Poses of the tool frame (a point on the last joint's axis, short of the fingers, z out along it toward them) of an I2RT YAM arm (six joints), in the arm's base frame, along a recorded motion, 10 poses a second.
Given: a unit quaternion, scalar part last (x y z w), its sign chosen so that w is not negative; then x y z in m.
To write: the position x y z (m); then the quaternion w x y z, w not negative. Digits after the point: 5 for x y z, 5 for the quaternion.
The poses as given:
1: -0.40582 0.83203 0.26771 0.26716 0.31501 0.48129 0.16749
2: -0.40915 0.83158 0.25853 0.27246 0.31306 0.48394 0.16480
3: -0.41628 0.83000 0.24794 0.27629 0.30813 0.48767 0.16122
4: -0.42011 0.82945 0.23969 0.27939 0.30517 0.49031 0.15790
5: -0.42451 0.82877 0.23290 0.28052 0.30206 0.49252 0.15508
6: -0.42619 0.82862 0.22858 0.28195 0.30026 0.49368 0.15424
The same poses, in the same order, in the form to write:
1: 0.31501 0.48129 0.16749 0.26716 -0.40582 0.83203 0.26771
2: 0.31306 0.48394 0.16480 0.27246 -0.40915 0.83158 0.25853
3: 0.30813 0.48767 0.16122 0.27629 -0.41628 0.83000 0.24794
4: 0.30517 0.49031 0.15790 0.27939 -0.42011 0.82945 0.23969
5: 0.30206 0.49252 0.15508 0.28052 -0.42451 0.82877 0.23290
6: 0.30026 0.49368 0.15424 0.28195 -0.42619 0.82862 0.22858
